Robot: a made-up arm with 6 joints.
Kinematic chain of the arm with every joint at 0, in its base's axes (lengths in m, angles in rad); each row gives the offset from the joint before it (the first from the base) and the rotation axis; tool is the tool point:
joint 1: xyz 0 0 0.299 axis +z
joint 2: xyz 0 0 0 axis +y
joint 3: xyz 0 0 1.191 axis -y
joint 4: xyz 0 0 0 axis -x
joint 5: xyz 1.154 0 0 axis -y
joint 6: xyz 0 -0.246 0 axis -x
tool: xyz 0 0 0
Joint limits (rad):
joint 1: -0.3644..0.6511
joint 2: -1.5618..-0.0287
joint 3: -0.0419..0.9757
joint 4: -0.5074..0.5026
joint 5: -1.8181..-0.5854
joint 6: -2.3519..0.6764
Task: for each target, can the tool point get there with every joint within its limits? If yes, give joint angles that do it. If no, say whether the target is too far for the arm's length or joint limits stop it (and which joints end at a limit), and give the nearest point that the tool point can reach.
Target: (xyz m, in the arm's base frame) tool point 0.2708 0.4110 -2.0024
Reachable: no: joint limits stop it (at a limit: joint 1, joint 2, joint 3, joint 4) | nearest point 1.0197 0.5066 1.3548 | short by 3.441 m
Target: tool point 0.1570 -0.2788 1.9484
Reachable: yes | joints -0.2271 -0.6383 0.0637 -0.2819 -1.4032 -0.8443
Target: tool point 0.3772 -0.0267 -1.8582
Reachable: no: joint limits stop it (at a limit: joint 2, joint 3, joint 4) | nearest point 1.1358 -0.0804 1.3548 | short by 3.302 m
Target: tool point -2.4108 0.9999 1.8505
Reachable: no: too far | nearest point -1.9079 0.4970 1.4645 | short by 0.809 m
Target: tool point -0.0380 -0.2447 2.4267
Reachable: yes | joints 0.0435 -0.4497 0.7367 -0.1602 -1.6266 -1.3501
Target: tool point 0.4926 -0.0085 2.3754
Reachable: yes | joints 0.5037 -0.2315 0.6703 0.0785 -0.8608 -1.9872
